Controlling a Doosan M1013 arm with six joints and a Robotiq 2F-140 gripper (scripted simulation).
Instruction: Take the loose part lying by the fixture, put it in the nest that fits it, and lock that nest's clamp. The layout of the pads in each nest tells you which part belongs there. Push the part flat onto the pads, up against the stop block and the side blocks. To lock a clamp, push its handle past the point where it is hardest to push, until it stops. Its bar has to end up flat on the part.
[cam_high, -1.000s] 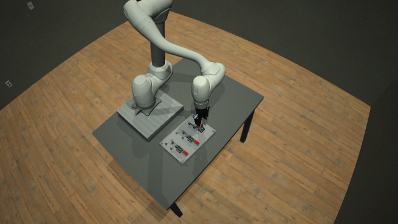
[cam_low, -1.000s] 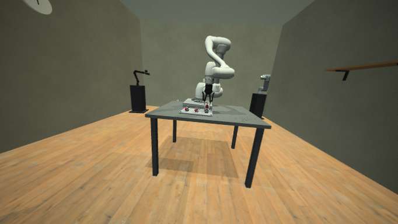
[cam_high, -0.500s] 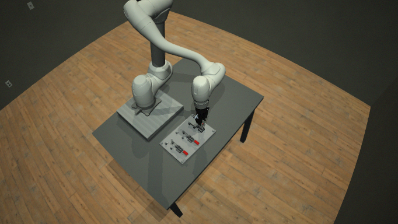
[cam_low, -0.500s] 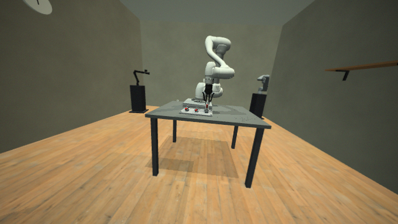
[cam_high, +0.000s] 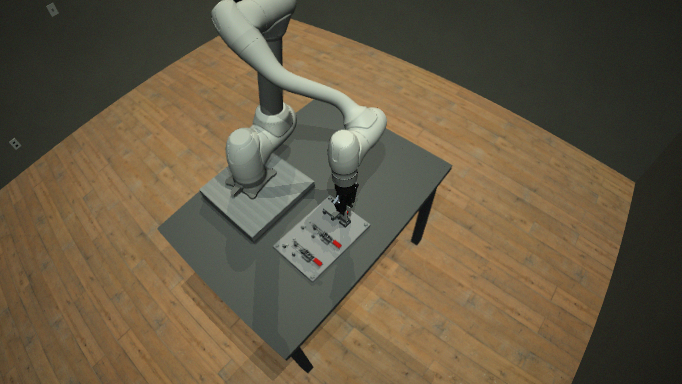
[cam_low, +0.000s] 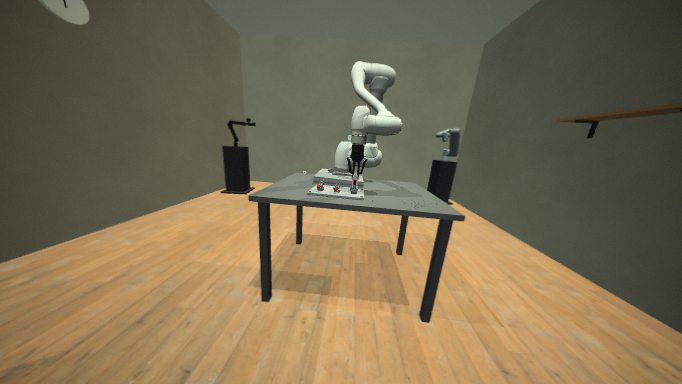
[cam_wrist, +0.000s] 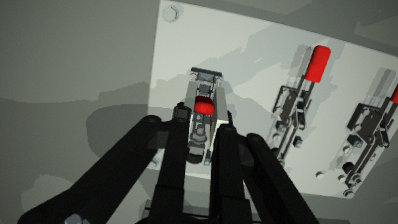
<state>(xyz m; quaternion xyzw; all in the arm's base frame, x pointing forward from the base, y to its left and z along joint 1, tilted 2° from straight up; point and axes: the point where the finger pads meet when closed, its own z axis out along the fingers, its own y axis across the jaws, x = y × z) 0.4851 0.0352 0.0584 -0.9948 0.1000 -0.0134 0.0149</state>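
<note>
Now: the clamp 40 mm below my hand and 10 mm behind it. From my hand the other things lie so: loose part (80 mm behind, 70 mm below, 20 mm to the left); then fixture plate (100 mm to the right, 100 mm below, 60 mm behind).
</note>
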